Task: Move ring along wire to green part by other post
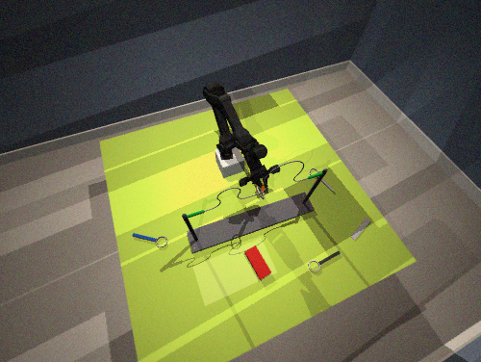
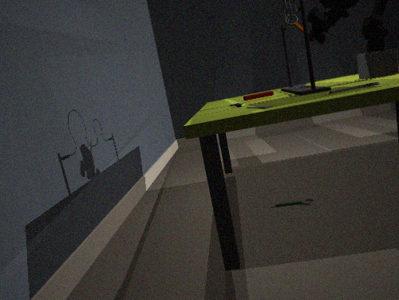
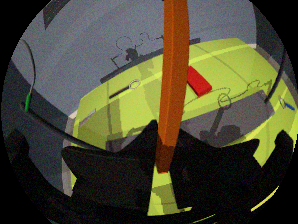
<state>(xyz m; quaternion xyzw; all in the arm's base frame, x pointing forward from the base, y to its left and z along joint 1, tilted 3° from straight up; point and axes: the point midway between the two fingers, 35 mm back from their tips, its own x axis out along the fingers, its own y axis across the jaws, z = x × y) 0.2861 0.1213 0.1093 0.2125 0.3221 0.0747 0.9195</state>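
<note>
Now: gripper tip 8 cm below the orange-handled ring, 4 cm to the left of it and 2 cm short of it. The rest, counted from my gripper tip: red block 25 cm ahead, 20 cm below, 8 cm to the right; grey bar 48 cm to the left, 21 cm below, 19 cm ahead; dark-handled ring 31 cm ahead, 22 cm to the left, 21 cm below.
</note>
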